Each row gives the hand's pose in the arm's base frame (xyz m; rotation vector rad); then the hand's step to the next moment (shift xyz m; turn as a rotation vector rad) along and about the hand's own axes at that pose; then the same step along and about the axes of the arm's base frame.
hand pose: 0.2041 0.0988 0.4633 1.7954 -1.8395 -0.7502
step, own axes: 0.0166 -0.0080 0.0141 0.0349 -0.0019 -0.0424
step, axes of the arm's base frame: -0.0041 -0.0157 -0.0166 0.0281 -0.0376 0.0287
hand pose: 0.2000 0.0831 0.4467 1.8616 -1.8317 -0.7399
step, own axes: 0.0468 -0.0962 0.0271 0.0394 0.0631 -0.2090
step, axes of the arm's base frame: 0.0564 -0.0410 -0.0856 0.0839 -0.0559 0.1976
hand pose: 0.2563 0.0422 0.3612 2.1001 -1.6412 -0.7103
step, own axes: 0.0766 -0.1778 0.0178 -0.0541 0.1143 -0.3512
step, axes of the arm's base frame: 0.1420 -0.0305 -0.1293 0.1118 0.0207 0.3555
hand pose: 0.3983 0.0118 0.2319 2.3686 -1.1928 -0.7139
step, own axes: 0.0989 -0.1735 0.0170 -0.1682 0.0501 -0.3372
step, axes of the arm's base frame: 0.1476 0.0141 -0.1349 0.0853 0.1487 0.3393
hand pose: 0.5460 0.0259 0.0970 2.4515 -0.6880 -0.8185
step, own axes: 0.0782 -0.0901 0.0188 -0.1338 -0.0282 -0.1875
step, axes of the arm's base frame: 0.0702 0.0185 -0.0965 0.0367 0.1492 0.1739
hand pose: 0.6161 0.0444 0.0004 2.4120 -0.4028 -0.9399
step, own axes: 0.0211 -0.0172 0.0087 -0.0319 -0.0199 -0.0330
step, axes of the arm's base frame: 0.0105 0.0017 -0.0265 0.0018 0.0423 0.0267
